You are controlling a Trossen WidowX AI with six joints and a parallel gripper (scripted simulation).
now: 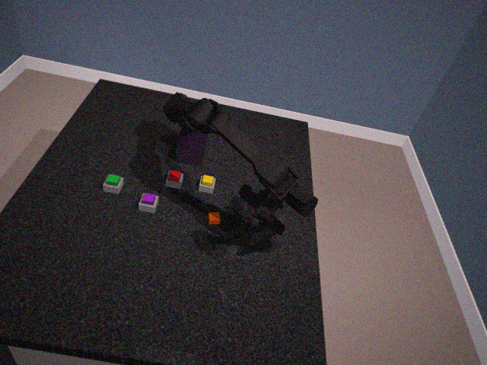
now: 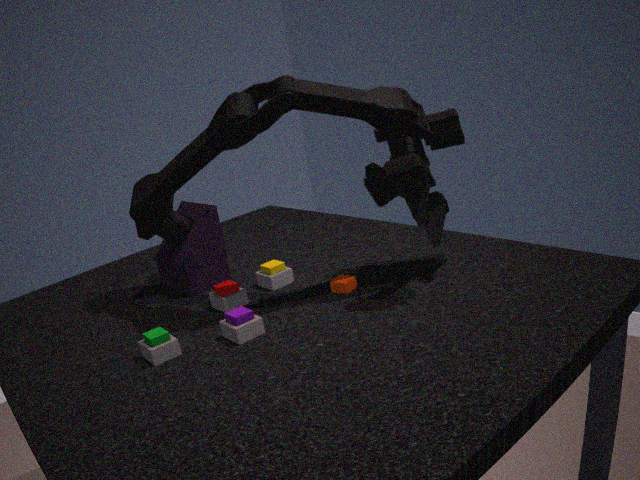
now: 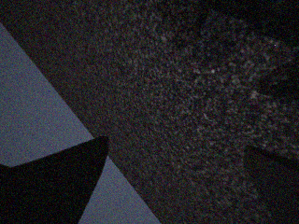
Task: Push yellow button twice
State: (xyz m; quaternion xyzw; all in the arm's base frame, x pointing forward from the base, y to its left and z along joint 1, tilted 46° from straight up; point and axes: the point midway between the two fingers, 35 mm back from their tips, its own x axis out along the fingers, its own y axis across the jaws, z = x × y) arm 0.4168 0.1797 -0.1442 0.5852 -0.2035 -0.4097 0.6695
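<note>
My gripper tip is now 270 mm past the yellow button, 130 mm to the left of it and 50 mm above it. Also, from my gripper tip: purple button 130 mm behind, 280 mm to the right, 50 mm below; then orange block 130 mm behind, 80 mm to the right, 80 mm below; then red button 250 mm behind, 230 mm to the right, 50 mm below.
</note>
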